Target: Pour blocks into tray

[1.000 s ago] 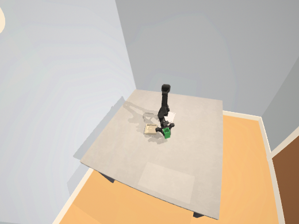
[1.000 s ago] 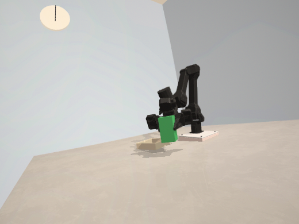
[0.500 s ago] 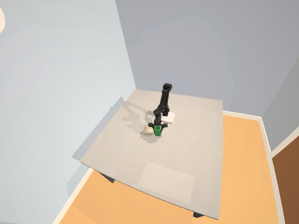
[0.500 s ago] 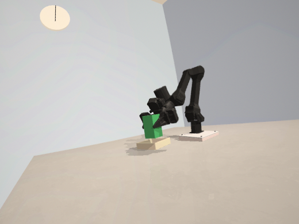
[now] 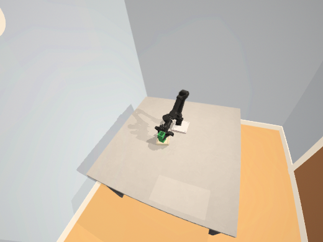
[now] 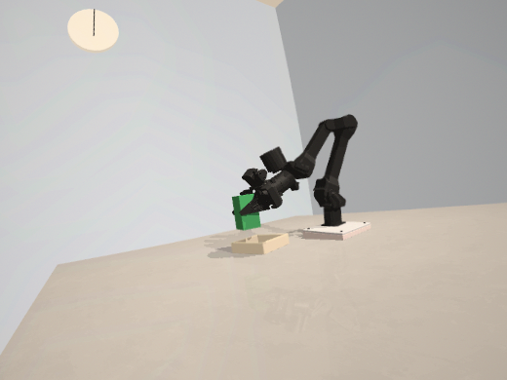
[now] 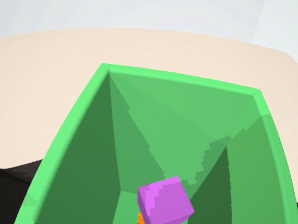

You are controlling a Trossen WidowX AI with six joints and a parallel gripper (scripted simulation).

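Right now the green square cup is 3 cm behind my gripper tip, 1 cm to the left of it and 2 cm below it.
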